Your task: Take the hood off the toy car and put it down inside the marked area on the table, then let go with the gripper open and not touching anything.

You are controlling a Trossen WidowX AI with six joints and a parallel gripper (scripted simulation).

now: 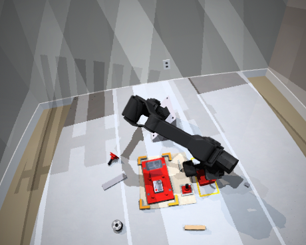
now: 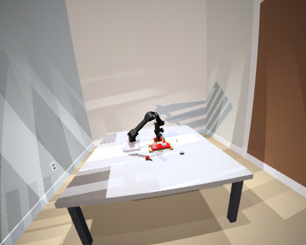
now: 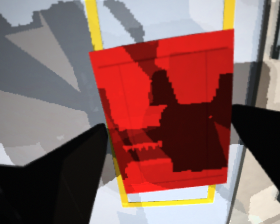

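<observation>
Now: gripper tip right at the red hood. From my gripper tip the other things lie so: wooden block (20 cm ahead, 12 cm to the right); then grey strip (9 cm behind, 40 cm to the right, 1 cm below).
</observation>
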